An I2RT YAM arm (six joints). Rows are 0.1 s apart.
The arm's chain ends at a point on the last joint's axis. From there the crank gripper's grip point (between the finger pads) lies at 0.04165 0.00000 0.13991 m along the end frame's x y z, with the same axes.
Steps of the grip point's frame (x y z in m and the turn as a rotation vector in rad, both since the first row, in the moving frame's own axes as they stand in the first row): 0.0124, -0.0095, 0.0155, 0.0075, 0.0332, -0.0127; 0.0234, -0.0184, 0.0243, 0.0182, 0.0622, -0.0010; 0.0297, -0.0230, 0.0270, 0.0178, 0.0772, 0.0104; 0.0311, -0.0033, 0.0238, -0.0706, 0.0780, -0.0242; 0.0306, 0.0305, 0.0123, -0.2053, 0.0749, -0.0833; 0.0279, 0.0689, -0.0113, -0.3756, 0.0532, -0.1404
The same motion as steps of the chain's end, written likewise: 0.0078, -0.0079, 0.0170, 0.0075, 0.0332, -0.0127; 0.0148, -0.0158, 0.0272, 0.0182, 0.0622, -0.0010; 0.0190, -0.0210, 0.0306, 0.0178, 0.0772, 0.0104; 0.0202, -0.0119, 0.0278, -0.0706, 0.0780, -0.0242; 0.0193, 0.0062, 0.0184, -0.2053, 0.0749, -0.0833; 0.0175, 0.0244, -0.0003, -0.3756, 0.0532, -0.1404
